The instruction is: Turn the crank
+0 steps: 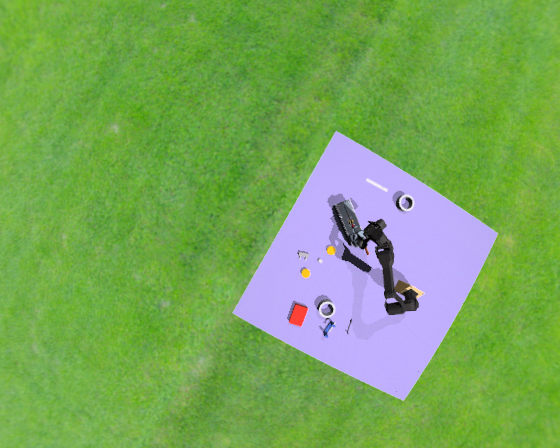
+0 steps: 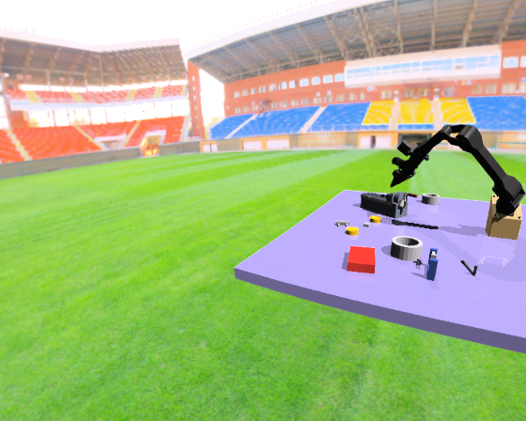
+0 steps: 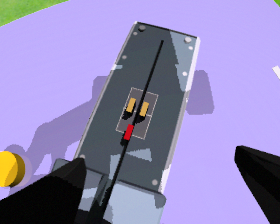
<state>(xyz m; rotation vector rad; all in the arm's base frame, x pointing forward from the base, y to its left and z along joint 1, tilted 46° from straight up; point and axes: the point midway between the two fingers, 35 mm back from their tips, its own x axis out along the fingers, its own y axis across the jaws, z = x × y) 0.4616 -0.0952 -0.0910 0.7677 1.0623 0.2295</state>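
Now: the brown crank handle 110 mm behind my gripper tip, 90 mm to the left of it and 20 mm below it. The rest, counted from my gripper tip: red pointer: 60 mm below, 30 mm ahead, 10 mm to the left; then white bar: 290 mm to the right, 140 mm below, 30 mm ahead; then small grey bracket: 320 mm to the left, 160 mm ahead, 130 mm below.
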